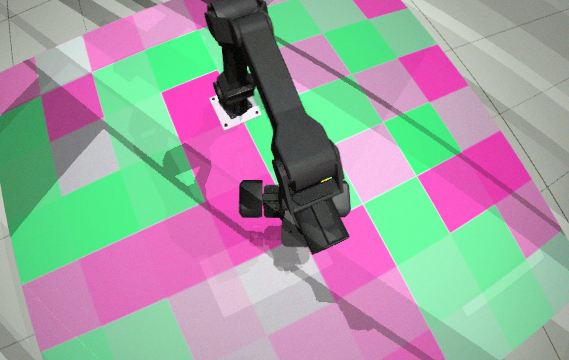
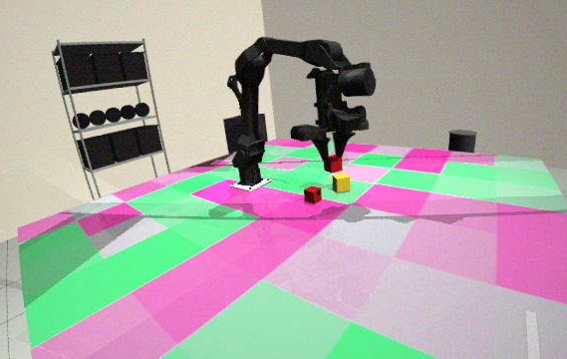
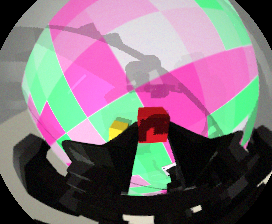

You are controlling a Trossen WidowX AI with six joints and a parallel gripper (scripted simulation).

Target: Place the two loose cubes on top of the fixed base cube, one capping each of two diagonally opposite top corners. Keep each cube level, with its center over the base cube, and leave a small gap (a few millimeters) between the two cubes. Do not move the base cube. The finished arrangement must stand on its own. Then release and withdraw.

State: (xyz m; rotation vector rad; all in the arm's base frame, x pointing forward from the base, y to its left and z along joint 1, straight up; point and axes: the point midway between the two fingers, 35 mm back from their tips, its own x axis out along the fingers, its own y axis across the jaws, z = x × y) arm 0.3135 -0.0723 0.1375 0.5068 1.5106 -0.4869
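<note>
Right now my gripper tip is 10 mm past the yellow cube, 100 mm to the right of it and 90 mm above it. The rest, counted from my gripper tip: red cube: right at my gripper tip.
</note>
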